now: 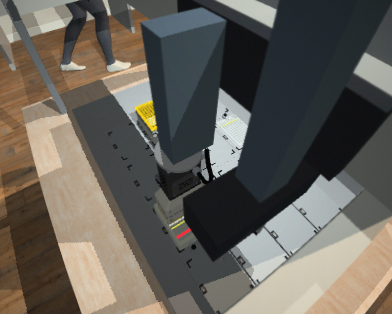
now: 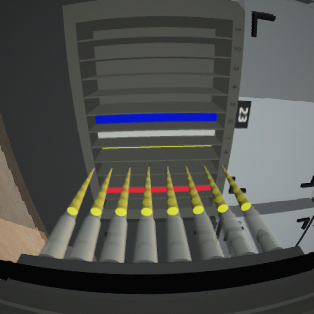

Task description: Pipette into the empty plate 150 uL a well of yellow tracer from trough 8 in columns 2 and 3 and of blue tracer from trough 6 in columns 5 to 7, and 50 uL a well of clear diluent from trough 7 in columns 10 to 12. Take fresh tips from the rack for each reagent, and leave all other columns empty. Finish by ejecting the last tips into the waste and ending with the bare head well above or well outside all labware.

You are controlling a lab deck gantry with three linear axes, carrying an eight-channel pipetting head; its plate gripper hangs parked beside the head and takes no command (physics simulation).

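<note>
The pipetting head (image 1: 177,181) is over the trough rack (image 1: 186,244) (image 2: 72,65). Its channels carry a row of yellow tips (image 2: 146,192); the tip ends show between the yellow and red strips, their height unclear. Blue tracer (image 2: 156,118) lies in trough 6, whitish diluent (image 2: 156,134) in trough 7, a thin strip of yellow tracer (image 2: 157,147) in trough 8. The plate (image 1: 238,134) has a yellow line near its far end. The yellow tip rack (image 1: 146,116) is partly hidden by the head's column. The waste does not show. The parked plate gripper's fingers are hidden behind its black block.
A red strip (image 2: 158,190) (image 1: 183,233) lies in another trough. The large black block (image 1: 245,215) and its column (image 1: 295,95) stand beside the head and hide part of the deck. A label reading 23 (image 2: 243,114) is beside the trough rack. A person's legs (image 1: 102,37) show beyond the deck.
</note>
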